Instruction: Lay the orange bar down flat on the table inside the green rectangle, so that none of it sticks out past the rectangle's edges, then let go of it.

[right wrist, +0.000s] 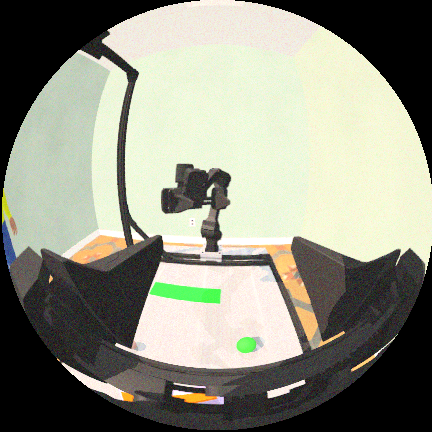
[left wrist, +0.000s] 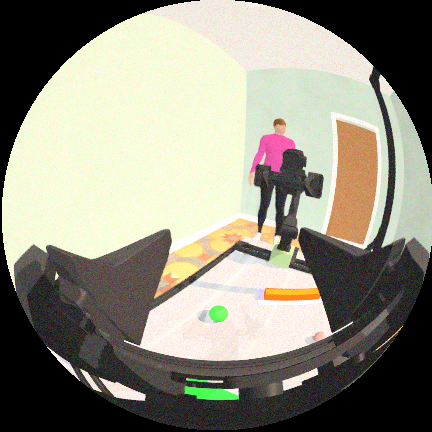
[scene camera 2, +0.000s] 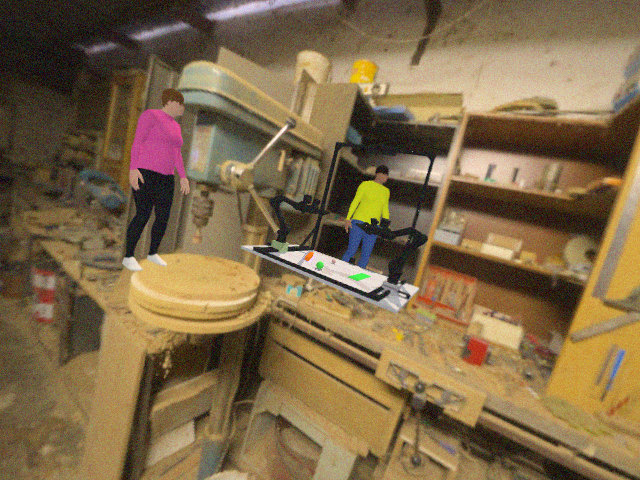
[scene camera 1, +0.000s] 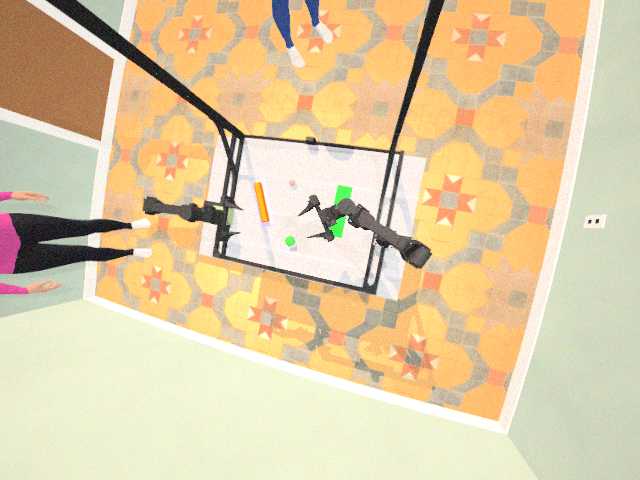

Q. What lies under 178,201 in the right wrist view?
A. My left gripper.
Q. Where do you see a green rectangle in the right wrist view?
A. At 199,294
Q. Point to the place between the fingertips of my right gripper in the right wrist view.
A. At 229,243
